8 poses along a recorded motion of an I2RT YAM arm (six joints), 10 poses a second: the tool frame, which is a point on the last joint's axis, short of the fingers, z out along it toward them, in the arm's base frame.
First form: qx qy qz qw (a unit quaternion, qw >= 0); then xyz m.
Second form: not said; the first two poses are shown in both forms.
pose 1, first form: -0.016, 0.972, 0.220, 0.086, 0.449, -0.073, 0.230
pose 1, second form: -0.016, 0.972, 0.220, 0.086, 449, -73, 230
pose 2, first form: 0.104, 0.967, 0.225, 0.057, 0.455, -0.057, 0.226
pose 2, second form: 0.104, 0.967, 0.225, 0.057, 455, -57, 226
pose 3, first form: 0.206, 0.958, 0.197, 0.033, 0.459, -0.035, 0.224
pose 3, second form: 0.206, 0.958, 0.197, 0.033, 459, -35, 224
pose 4, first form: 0.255, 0.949, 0.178, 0.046, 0.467, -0.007, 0.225
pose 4, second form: 0.255, 0.949, 0.178, 0.046, 467, -7, 225
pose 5, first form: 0.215, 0.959, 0.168, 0.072, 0.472, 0.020, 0.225
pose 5, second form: 0.215, 0.959, 0.168, 0.072, 472, 20, 225
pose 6, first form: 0.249, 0.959, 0.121, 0.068, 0.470, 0.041, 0.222
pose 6, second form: 0.249, 0.959, 0.121, 0.068, 470, 41, 222
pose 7, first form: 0.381, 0.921, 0.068, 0.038, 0.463, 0.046, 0.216
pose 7, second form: 0.381, 0.921, 0.068, 0.038, 463, 46, 216
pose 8, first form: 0.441, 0.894, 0.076, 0.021, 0.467, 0.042, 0.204
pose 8, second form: 0.441, 0.894, 0.076, 0.021, 467, 42, 204
